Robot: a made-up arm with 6 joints. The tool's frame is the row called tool.
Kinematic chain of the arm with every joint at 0, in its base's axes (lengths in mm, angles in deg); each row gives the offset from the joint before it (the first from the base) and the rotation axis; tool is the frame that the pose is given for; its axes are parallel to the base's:
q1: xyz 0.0 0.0 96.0 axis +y
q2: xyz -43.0 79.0 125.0 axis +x
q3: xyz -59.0 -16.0 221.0 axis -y
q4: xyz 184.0 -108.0 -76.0 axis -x
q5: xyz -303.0 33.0 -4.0 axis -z
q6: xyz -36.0 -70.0 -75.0 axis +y
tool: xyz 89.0 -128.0 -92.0
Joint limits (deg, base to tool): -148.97..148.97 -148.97..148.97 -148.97..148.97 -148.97..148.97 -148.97..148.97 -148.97..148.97
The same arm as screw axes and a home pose.
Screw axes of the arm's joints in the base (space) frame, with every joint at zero. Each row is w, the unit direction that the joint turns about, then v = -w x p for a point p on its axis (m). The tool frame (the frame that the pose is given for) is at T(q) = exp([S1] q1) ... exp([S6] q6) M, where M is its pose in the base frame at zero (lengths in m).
S1 = (0, 1, 0, -0.096, 0, 0)
S2 = (1, 0, 0, 0, 0.221, -0.079)
S3 = (0, -1, 0, 0.442, 0, 0.102)
S4 = (-1, 0, 0, 0, -0.366, -0.045)
S5 = (0, 0, -1, 0.012, -0.221, 0)
S6 = (0, 1, 0, -0.287, 0, -0.257)
M: xyz -0.168 -0.21 0.195 (m) rpy 0 0 0 (rad, as in URDF)
Joint limits (rad, base to tool): -2.6..2.6 -2.6..2.6 -2.6..2.6 -2.6..2.6 -2.6..2.6 -2.6..2.6

